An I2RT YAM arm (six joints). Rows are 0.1 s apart.
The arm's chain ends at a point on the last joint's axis. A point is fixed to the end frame.
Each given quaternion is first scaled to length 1.
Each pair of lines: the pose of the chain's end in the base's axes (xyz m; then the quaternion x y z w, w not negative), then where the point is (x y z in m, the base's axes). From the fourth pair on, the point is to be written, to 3 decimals.
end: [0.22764 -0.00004 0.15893 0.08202 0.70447 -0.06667 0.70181]
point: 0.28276 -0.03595 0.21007
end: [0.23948 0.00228 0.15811 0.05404 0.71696 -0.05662 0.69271]
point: 0.29808 -0.02943 0.20815
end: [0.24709 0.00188 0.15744 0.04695 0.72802 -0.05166 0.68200]
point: 0.30774 -0.02880 0.20564
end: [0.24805 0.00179 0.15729 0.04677 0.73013 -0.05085 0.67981]
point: 0.309 -0.029 0.205
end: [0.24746 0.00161 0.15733 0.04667 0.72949 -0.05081 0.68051]
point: 0.308 -0.029 0.205
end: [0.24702 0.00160 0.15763 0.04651 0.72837 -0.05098 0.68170]
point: 0.308 -0.029 0.206
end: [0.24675 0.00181 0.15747 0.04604 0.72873 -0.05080 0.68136]
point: 0.308 -0.029 0.206
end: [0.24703 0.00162 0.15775 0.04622 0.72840 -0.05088 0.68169]
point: 0.308 -0.029 0.206
